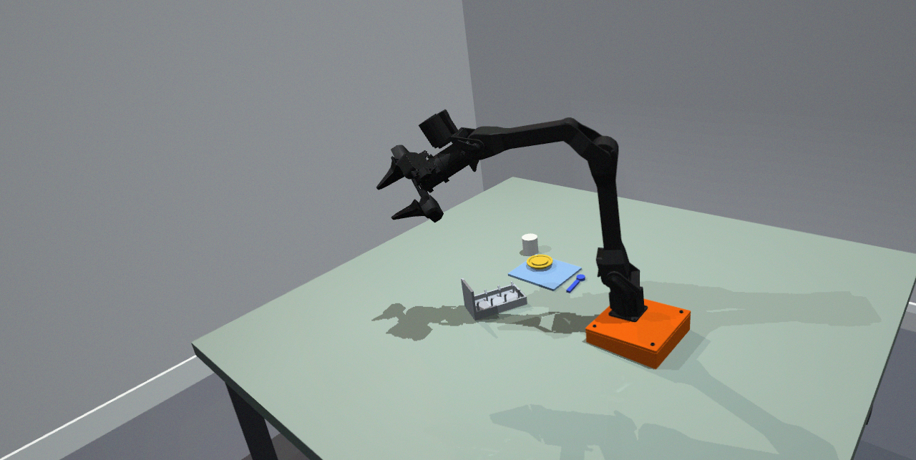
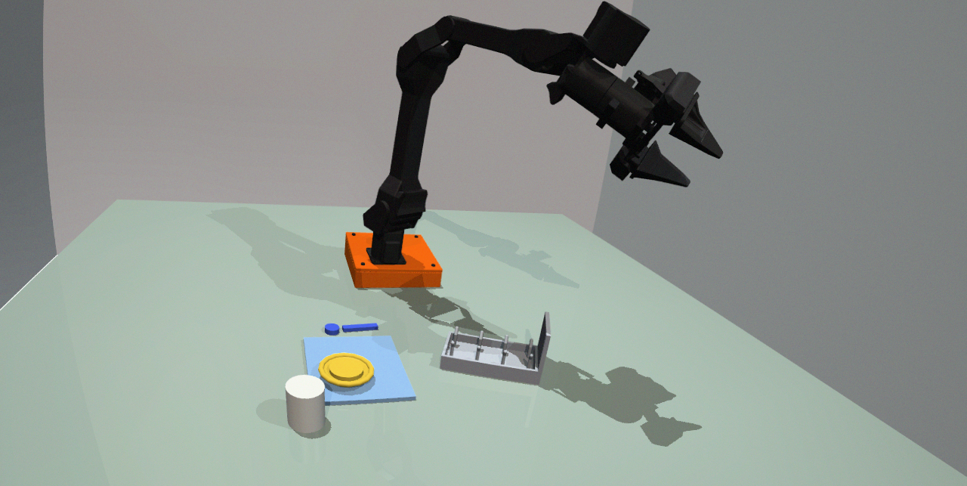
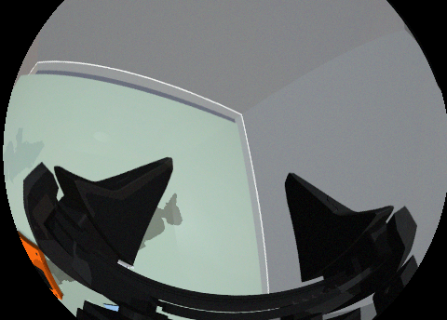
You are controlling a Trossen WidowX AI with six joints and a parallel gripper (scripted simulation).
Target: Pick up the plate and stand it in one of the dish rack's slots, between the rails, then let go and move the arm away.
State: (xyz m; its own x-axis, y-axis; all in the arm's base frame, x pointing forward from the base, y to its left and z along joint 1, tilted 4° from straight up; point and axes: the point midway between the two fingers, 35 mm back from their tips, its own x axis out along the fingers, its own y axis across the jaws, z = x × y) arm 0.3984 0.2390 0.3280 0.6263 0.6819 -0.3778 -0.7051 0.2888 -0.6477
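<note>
Now: the yellow plate 40 cm to the right of my gripper tip, 31 cm below it and 12 cm behind it. From my gripper tip the other things lie so: white cylinder: 46 cm to the right, 30 cm below, 4 cm behind; then grey dish rack: 30 cm below, 19 cm to the right, 13 cm behind; then light blue mat: 38 cm to the right, 32 cm below, 14 cm behind.
</note>
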